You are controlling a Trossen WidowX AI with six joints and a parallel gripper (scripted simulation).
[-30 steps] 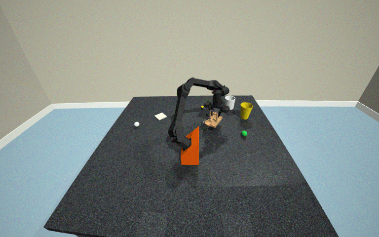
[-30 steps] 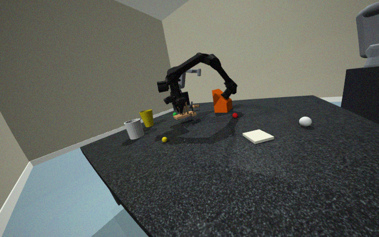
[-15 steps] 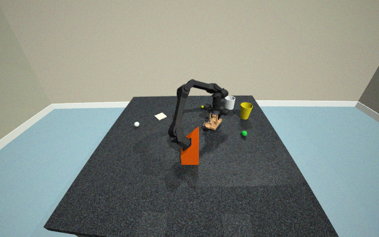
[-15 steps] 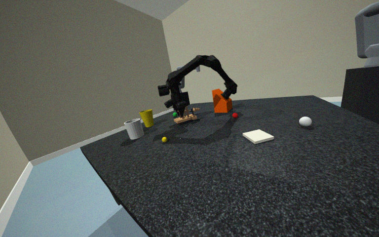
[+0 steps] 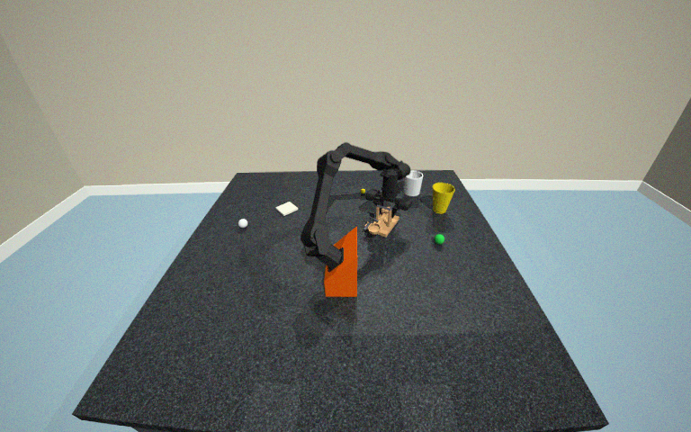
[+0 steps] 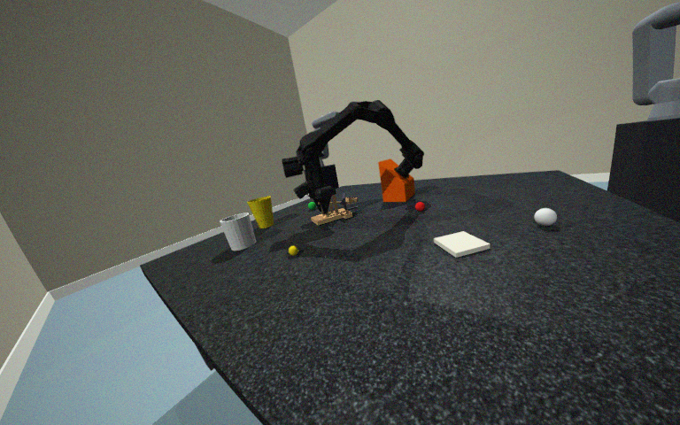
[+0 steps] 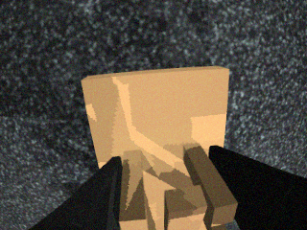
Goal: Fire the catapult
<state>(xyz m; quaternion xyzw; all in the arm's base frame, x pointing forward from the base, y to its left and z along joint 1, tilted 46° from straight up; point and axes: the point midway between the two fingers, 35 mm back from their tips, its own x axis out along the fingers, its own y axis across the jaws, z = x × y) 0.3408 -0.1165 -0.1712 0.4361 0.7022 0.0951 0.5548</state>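
The red ball is 320 mm to the left of my gripper tip, 120 mm behind it and 20 mm below it. From my gripper tip the other things lie so: yellow ball (250 mm ahead, 90 mm to the left, 20 mm below); then green ball (190 mm to the right, 140 mm behind, 10 mm below); then wooden catapult (50 mm to the left, 50 mm behind, 20 mm above).
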